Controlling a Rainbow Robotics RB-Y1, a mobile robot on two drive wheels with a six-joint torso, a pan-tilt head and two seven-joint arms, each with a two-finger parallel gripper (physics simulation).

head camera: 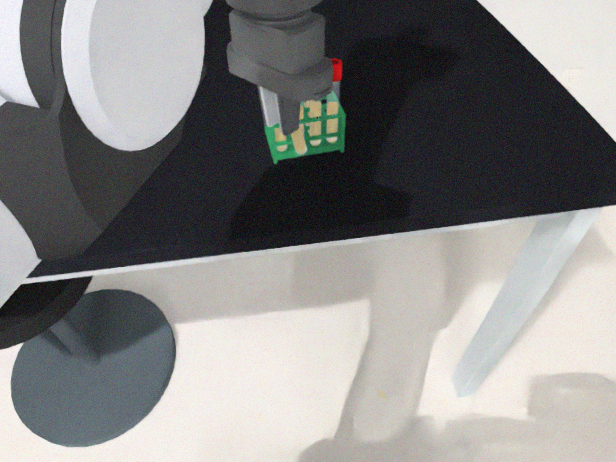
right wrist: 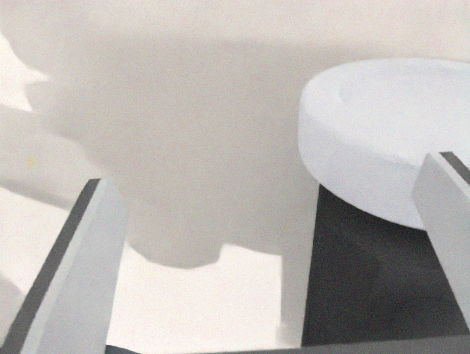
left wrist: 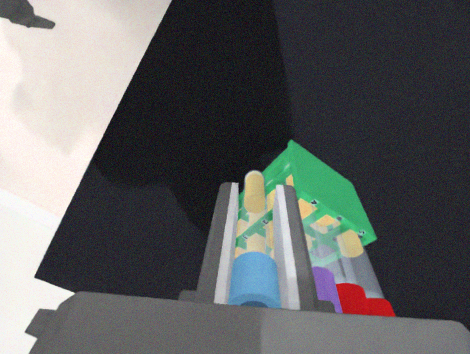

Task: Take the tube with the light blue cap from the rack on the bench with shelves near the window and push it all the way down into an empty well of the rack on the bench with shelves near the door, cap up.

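Places are measured from the robot's base along level axes (x right, y ahead, z up), in metres.
Where they show: left gripper, fingertip midpoint: (head camera: 281, 127) (left wrist: 256, 196); right gripper, fingertip midpoint: (right wrist: 268, 185) (left wrist: 36, 5).
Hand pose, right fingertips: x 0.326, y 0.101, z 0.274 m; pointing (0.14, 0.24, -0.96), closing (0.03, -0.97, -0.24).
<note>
Things, the pixels of their top centre, and the offset from my right fingertips. "*": a spot on its surface instead. Level surfaces: height alone.
- tube with the light blue cap, top centre: (left wrist: 249, 330) dz +0.615, dx -0.394, dy +0.402 m
- green rack, top centre: (left wrist: 290, 248) (head camera: 301, 104) dz +0.547, dx -0.389, dy +0.455 m
- black bench top, surface height: dz +0.489 m
- purple cap, surface spot: (left wrist: 325, 285) * dz +0.597, dx -0.421, dy +0.416 m
- bench leg, surface spot: (head camera: 520, 300) * dz +0.194, dx -0.013, dy +0.418 m
- round stool base, top centre: (head camera: 91, 358) dz -0.243, dx -0.993, dy +0.433 m
The tube with the light blue cap (left wrist: 254, 277) is between the fingers of my left gripper (head camera: 290, 132) (left wrist: 256, 196), which is shut on it, cap toward the palm. The tube's tan lower end shows past the fingertips in the left wrist view. In the head view the gripper hides the cap. The green rack (head camera: 325, 148) (left wrist: 325, 175) stands on the black bench top (head camera: 475, 150) (left wrist: 375, 75). The held tube's end overlaps the rack's near side in both views; whether it is in a well I cannot tell. My right gripper (right wrist: 268, 185) is open and empty, away from the rack.
Red caps (head camera: 337, 70) (left wrist: 350, 297) and a purple cap (left wrist: 325, 285) of other tubes stand close beside the left fingers. A bench leg (head camera: 520, 300) and a round stool base (head camera: 95, 370) are below the bench's near edge. A white rounded part (right wrist: 380, 120) shows behind the right fingers.
</note>
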